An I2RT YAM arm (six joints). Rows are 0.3 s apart.
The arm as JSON. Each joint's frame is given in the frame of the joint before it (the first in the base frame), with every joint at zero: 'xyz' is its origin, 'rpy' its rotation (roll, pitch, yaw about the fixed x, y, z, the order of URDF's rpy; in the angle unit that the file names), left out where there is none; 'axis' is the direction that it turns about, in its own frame. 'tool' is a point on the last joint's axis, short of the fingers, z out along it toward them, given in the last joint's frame.
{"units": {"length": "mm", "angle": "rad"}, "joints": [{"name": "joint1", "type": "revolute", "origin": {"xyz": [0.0, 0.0, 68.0]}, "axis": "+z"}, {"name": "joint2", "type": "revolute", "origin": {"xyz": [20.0, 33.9, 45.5]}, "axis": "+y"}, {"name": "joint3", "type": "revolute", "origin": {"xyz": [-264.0, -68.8, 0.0]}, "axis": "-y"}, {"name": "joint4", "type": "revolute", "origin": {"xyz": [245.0, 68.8, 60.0]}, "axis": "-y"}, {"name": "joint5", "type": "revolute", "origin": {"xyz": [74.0, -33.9, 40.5]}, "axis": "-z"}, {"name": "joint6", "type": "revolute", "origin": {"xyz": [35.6, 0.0, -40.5]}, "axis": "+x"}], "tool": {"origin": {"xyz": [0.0, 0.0, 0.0], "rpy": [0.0, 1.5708, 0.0]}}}
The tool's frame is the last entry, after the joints.
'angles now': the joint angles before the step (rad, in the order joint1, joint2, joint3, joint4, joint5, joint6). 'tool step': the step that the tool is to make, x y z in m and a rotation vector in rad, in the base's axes. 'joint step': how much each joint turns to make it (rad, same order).
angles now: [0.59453, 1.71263, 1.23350, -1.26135, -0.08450, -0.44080]
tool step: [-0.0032, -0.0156, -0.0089, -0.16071, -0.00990, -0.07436]
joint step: [-0.02436, -0.00003, -0.04350, -0.03512, 0.12626, 0.07788]
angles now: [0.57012, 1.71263, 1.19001, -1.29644, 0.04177, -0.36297]
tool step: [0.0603, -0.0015, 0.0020, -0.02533, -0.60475, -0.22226]
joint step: [-0.06955, 0.00029, 0.00098, 0.47885, 0.32575, 0.15856]
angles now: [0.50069, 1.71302, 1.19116, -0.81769, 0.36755, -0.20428]
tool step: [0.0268, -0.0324, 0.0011, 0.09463, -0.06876, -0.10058]
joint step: [-0.12959, 0.00508, 0.00007, 0.11141, -0.06252, -0.01247]
